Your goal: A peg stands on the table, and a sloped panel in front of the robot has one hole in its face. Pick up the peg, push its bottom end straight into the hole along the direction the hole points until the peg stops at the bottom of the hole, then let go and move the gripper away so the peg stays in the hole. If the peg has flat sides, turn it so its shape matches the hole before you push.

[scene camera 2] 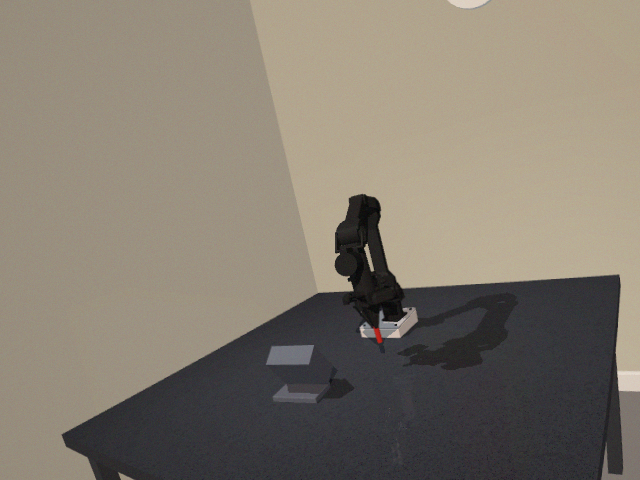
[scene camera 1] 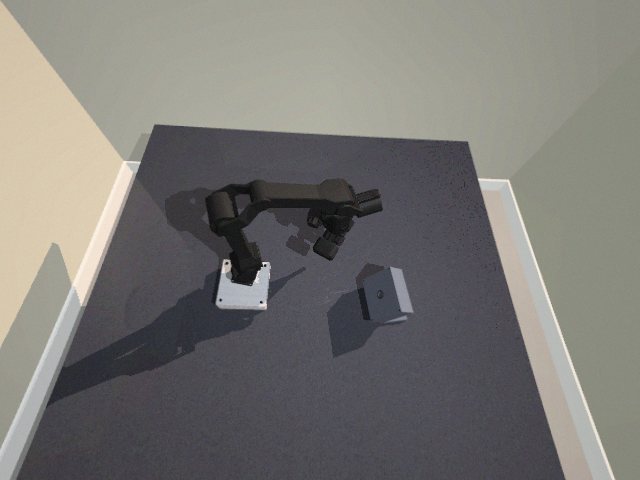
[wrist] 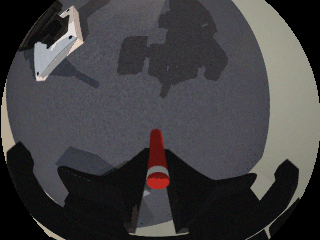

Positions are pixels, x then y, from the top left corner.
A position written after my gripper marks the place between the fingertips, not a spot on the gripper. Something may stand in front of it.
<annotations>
My gripper shows in scene camera 2 (375,328), in scene camera 1 (338,237) and in the wrist view (156,152).
</annotations>
